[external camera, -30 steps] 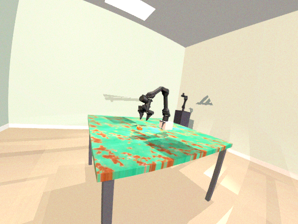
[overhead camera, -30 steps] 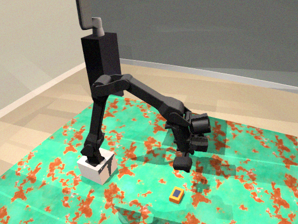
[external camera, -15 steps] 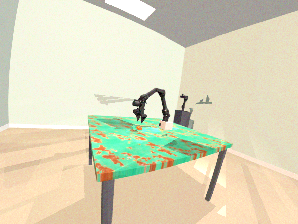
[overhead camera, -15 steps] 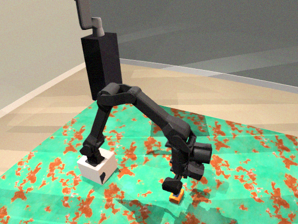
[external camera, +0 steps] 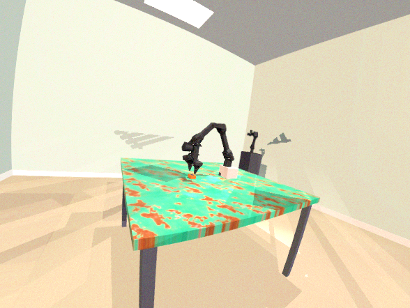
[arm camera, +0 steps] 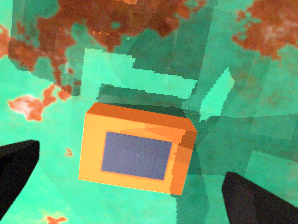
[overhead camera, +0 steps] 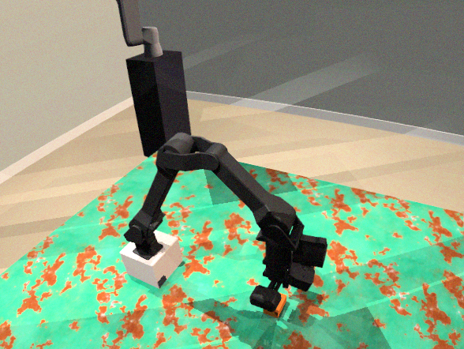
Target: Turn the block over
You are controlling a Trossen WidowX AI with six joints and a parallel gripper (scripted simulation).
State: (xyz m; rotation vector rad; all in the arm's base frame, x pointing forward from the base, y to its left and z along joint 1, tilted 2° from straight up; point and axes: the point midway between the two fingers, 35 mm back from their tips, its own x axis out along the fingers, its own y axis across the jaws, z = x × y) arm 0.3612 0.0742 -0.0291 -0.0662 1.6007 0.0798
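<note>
My gripper tip is 3 cm above the orange block.
</note>
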